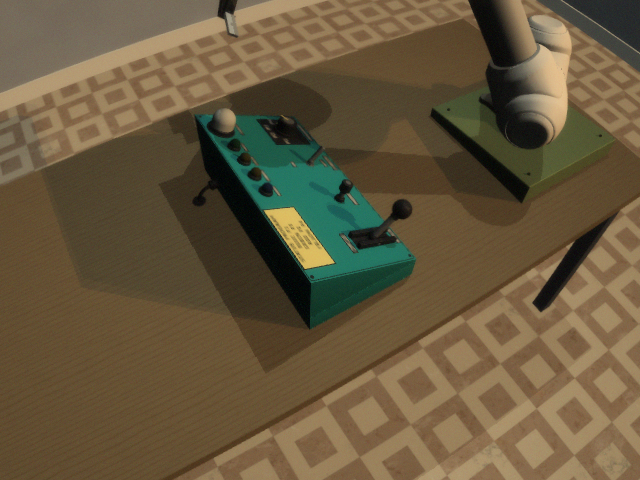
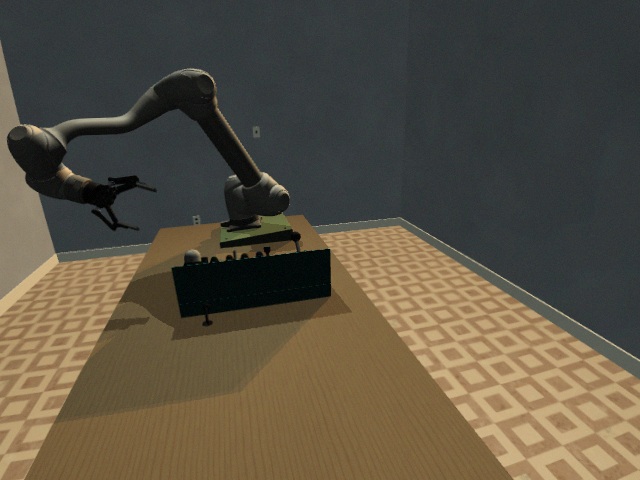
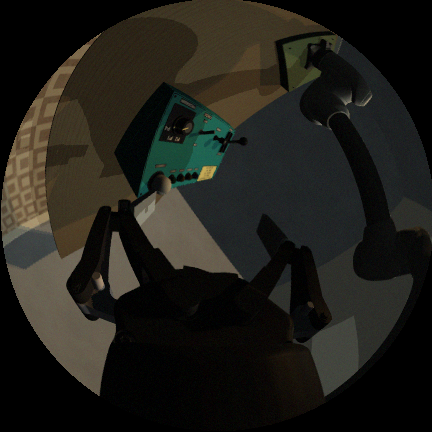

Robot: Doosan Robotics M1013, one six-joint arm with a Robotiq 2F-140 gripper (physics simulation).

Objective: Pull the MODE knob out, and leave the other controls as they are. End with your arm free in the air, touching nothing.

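Where they show: gripper, fingertip midpoint: (image 1: pixel 253 15) (image 2: pixel 146 208) (image 3: pixel 207 211); arm's base, origin of the base link: (image 2: pixel 245 224) (image 3: pixel 317 54).
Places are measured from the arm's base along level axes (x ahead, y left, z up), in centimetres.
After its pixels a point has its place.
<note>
A teal sloped console (image 1: pixel 320 206) {z 7.8, x 68.2, y 16.5 cm} (image 2: pixel 258 281) {z 5.4, x 81.9, y 11.5 cm} (image 3: pixel 155 155) {z 9.0, x 74.8, y -12.5 cm} stands on the table. Its labels are too small to read, so I cannot tell which control is marked MODE. A small black knob (image 1: pixel 345 186) {z 9.4, x 62.0, y 14.8 cm} (image 2: pixel 266 250) {z 8.5, x 62.7, y 13.9 cm} stands up on a short stem, between a thin toggle lever (image 1: pixel 315 155) {z 7.3, x 63.2, y 2.5 cm} and a ball-topped lever (image 1: pixel 401 209) {z 12.0, x 55.6, y 26.2 cm} (image 2: pixel 295 236) {z 11.2, x 56.5, y 25.1 cm} (image 3: pixel 242 141) {z 11.0, x 55.1, y 23.5 cm}. A round selector (image 1: pixel 284 125) {z 8.4, x 66.4, y -8.2 cm} (image 3: pixel 182 125) {z 7.9, x 65.1, y -11.8 cm} sits near the far end. My gripper (image 2: pixel 146 209) {z 28.0, x 67.0, y -24.9 cm} (image 3: pixel 207 211) {z 28.0, x 67.0, y -24.9 cm} is open and empty, in the air beside and above the console's white-dome end, touching nothing.
A white dome (image 1: pixel 224 121) {z 15.9, x 80.4, y -6.5 cm} (image 2: pixel 192 256) {z 15.7, x 82.1, y -8.0 cm} (image 3: pixel 161 184) {z 15.2, x 78.8, y -10.7 cm} and several small round controls line the console's high edge. A black hooked part (image 1: pixel 199 199) {z -3.3, x 89.4, y -4.5 cm} (image 2: pixel 207 322) {z -3.6, x 89.7, y -4.7 cm} sticks out of its back. The arm's base stands on a green plate (image 1: pixel 578 144) {z 1.5, x -5.2, y 17.8 cm} (image 2: pixel 273 229) {z 1.1, x 14.8, y 15.5 cm} (image 3: pixel 297 65) {z 0.3, x 14.0, y 5.1 cm}.
</note>
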